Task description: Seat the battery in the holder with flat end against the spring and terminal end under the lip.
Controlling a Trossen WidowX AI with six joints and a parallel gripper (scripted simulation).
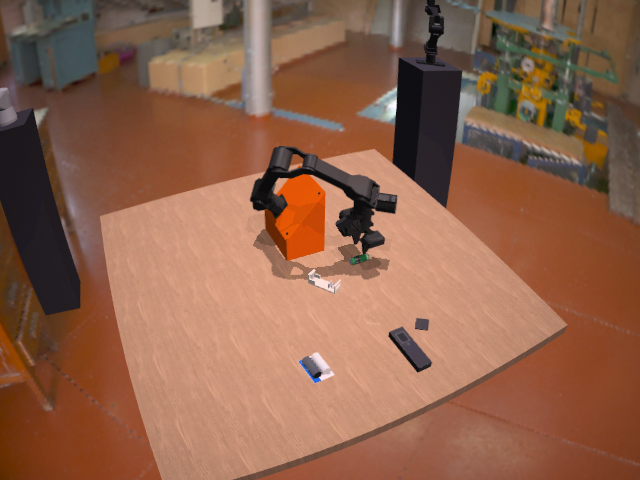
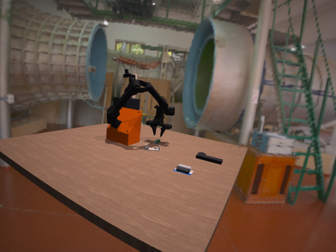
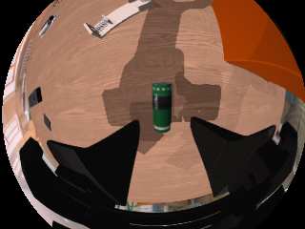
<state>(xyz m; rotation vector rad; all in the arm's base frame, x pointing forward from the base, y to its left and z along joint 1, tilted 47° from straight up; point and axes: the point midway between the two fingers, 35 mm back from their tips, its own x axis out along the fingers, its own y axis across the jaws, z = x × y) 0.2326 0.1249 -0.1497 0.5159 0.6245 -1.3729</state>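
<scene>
Now: the battery 40 mm below my gripper tip. The rest, counted from my gripper tip: battery door (340 mm ahead, 60 mm to the left, 50 mm below); black remote (420 mm ahead, 40 mm below, 30 mm to the right).
</scene>
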